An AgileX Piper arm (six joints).
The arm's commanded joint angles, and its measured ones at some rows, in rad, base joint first. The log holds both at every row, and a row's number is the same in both.
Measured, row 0:
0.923, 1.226, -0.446, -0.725, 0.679, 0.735
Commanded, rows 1 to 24:
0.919, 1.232, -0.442, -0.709, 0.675, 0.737
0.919, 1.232, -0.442, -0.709, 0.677, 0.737
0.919, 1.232, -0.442, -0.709, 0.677, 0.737
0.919, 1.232, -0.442, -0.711, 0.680, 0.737
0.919, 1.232, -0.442, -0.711, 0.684, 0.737
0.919, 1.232, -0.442, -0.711, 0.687, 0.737
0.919, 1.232, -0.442, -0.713, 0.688, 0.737
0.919, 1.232, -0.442, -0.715, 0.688, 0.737
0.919, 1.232, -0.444, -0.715, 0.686, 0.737
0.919, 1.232, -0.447, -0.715, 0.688, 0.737
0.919, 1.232, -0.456, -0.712, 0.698, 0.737
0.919, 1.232, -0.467, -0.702, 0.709, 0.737
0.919, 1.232, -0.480, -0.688, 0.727, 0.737
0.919, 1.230, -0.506, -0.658, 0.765, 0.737
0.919, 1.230, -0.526, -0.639, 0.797, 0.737
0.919, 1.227, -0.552, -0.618, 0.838, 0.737
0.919, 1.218, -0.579, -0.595, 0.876, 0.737
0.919, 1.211, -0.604, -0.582, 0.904, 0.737
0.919, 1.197, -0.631, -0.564, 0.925, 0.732
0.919, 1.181, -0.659, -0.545, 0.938, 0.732
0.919, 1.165, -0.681, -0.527, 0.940, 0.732
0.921, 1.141, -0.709, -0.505, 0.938, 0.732
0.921, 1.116, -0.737, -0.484, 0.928, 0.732
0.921, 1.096, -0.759, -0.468, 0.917, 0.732
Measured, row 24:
0.923, 1.169, -0.671, -0.532, 0.915, 0.735
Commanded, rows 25 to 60:
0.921, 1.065, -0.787, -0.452, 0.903, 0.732
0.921, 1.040, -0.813, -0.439, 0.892, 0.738
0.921, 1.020, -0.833, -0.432, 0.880, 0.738
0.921, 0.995, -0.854, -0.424, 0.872, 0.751
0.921, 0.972, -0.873, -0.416, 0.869, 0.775
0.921, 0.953, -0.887, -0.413, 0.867, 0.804
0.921, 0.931, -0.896, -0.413, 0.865, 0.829
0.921, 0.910, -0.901, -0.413, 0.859, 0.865
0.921, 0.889, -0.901, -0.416, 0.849, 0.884
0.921, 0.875, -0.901, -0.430, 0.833, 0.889
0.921, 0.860, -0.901, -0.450, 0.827, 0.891
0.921, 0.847, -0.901, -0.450, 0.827, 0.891
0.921, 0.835, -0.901, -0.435, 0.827, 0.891
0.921, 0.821, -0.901, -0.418, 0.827, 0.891
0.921, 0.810, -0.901, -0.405, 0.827, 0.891
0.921, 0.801, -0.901, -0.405, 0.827, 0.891
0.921, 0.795, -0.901, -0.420, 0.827, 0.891
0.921, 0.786, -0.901, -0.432, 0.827, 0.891
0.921, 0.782, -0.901, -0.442, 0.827, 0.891
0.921, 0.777, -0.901, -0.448, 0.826, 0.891
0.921, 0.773, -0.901, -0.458, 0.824, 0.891
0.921, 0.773, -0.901, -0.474, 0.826, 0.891
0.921, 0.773, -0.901, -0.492, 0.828, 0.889
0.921, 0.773, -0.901, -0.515, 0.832, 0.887
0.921, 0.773, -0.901, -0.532, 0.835, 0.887
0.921, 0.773, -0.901, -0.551, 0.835, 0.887
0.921, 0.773, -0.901, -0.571, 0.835, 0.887
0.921, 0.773, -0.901, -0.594, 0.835, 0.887
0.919, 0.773, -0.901, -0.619, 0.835, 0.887
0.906, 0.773, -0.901, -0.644, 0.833, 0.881
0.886, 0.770, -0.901, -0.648, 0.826, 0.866
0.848, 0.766, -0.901, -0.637, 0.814, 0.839
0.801, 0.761, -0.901, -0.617, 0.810, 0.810
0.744, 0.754, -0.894, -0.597, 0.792, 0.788
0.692, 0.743, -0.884, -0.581, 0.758, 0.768
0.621, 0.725, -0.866, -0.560, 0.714, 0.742
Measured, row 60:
0.805, 0.769, -0.897, -0.598, 0.807, 0.829
